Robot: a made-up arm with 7 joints. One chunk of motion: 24 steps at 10 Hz.
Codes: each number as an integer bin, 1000 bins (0 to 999) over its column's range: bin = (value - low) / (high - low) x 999, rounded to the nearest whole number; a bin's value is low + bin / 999 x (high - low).
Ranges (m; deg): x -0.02..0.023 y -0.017..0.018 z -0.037..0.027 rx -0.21..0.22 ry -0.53..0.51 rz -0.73..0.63
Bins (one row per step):
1: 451 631 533 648 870 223
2: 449 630 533 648 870 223
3: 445 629 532 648 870 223
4: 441 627 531 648 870 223
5: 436 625 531 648 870 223
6: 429 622 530 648 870 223
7: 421 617 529 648 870 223
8: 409 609 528 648 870 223
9: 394 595 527 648 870 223
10: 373 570 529 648 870 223
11: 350 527 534 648 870 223
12: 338 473 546 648 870 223
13: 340 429 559 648 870 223
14: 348 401 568 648 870 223
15: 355 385 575 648 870 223
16: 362 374 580 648 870 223
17: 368 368 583 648 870 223
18: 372 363 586 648 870 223
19: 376 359 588 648 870 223
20: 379 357 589 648 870 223
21: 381 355 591 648 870 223
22: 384 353 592 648 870 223
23: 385 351 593 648 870 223
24: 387 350 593 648 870 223
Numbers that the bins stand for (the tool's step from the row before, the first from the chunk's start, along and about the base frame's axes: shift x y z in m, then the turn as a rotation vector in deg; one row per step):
1: -0.00059 0.00511 -0.00285 0.069 0.376 -0.426
2: -0.00067 0.00507 -0.00285 0.069 0.376 -0.426
3: -0.00085 0.00504 -0.00292 0.069 0.376 -0.426
4: -0.00102 0.00497 -0.00298 0.069 0.376 -0.426
5: -0.00123 0.00490 -0.00298 0.069 0.376 -0.426
6: -0.00153 0.00479 -0.00305 0.069 0.376 -0.426
7: -0.00188 0.00462 -0.00311 0.069 0.376 -0.426
8: -0.00240 0.00434 -0.00317 0.069 0.376 -0.426
9: -0.00304 0.00385 -0.00324 0.069 0.376 -0.426
10: -0.00394 0.00297 -0.00311 0.069 0.376 -0.426
11: -0.00493 0.00146 -0.00279 0.069 0.376 -0.426
12: -0.00545 -0.00043 -0.00202 0.069 0.376 -0.426
13: -0.00537 -0.00197 -0.00119 0.069 0.376 -0.426
14: -0.00502 -0.00295 -0.00061 0.069 0.376 -0.426
15: -0.00472 -0.00351 -0.00016 0.069 0.376 -0.426
16: -0.00442 -0.00390 0.00016 0.069 0.376 -0.426
17: -0.00416 -0.00411 0.00035 0.069 0.376 -0.426
18: -0.00399 -0.00428 0.00054 0.069 0.376 -0.426
19: -0.00382 -0.00442 0.00067 0.069 0.376 -0.426
20: -0.00369 -0.00449 0.00073 0.069 0.376 -0.426
21: -0.00360 -0.00456 0.00086 0.069 0.376 -0.426
22: -0.00347 -0.00463 0.00093 0.069 0.376 -0.426
23: -0.00343 -0.00470 0.00099 0.069 0.376 -0.426
24: -0.00334 -0.00474 0.00099 0.069 0.376 -0.426

